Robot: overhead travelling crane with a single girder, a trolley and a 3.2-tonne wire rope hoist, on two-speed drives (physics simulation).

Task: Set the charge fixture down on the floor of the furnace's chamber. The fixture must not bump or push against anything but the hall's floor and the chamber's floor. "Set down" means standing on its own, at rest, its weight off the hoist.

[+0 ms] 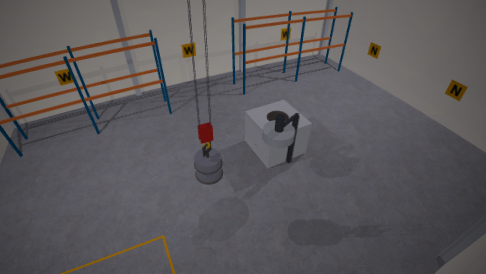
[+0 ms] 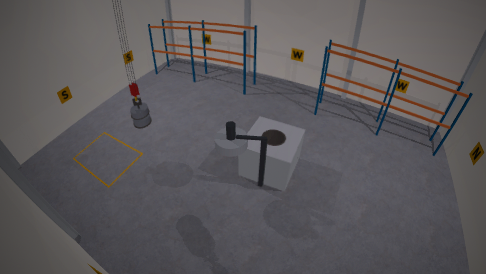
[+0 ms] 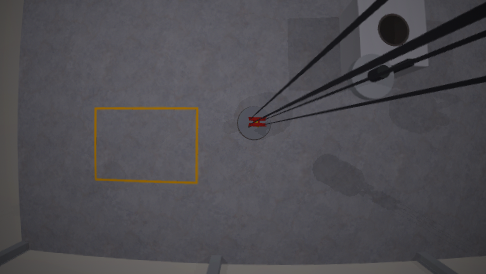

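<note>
The charge fixture (image 1: 208, 170) (image 2: 141, 118) (image 3: 245, 130), a grey ribbed drum, hangs upright above the hall floor. My hook (image 1: 206, 145) (image 2: 136, 98) (image 3: 257, 122), under the red block, is engaged in the fixture's dark top fitting. The furnace (image 1: 257, 137) (image 2: 250, 166) (image 3: 367, 37) is a white block, apart from the fixture. Its round dark chamber opening (image 1: 274, 115) (image 2: 274, 137) (image 3: 393, 30) shows in the top. The chamber floor is hidden in the dark.
A round grey lid (image 1: 272, 138) (image 2: 230, 146) (image 3: 372, 91) is swung aside beside the opening, on a black post (image 1: 291, 145) (image 2: 262, 162) with an arm. Blue and orange racks (image 1: 244, 60) (image 2: 244, 65) stand along the wall. A yellow rectangle (image 1: 163, 237) (image 2: 104, 133) (image 3: 197, 145) marks the floor.
</note>
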